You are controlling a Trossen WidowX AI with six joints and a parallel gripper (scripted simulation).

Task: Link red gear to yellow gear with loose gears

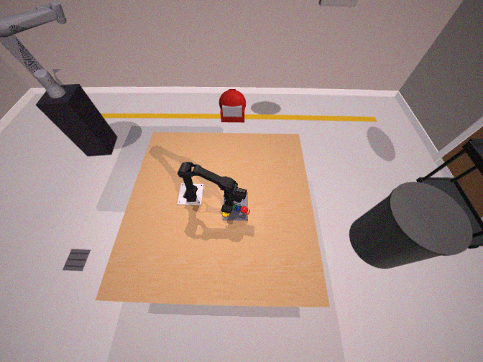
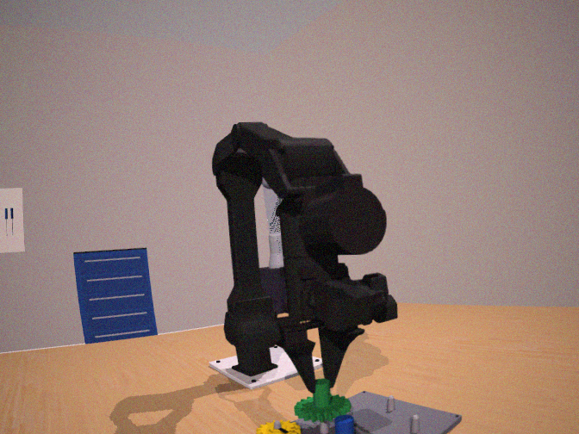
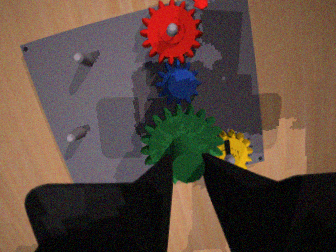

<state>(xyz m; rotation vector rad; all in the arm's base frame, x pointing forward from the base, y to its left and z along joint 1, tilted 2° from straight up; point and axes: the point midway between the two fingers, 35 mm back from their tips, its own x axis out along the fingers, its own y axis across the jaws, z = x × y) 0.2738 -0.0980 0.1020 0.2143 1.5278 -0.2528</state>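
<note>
Right now the blue gear is 50 mm ahead of my gripper tip, 10 mm to the right of it and 40 mm below it. The rest, counted from my gripper tip: green gear: 10 mm below; yellow gear: 40 mm behind, 40 mm to the right, 50 mm below; red gear: 90 mm ahead, 20 mm to the right, 50 mm below.
</note>
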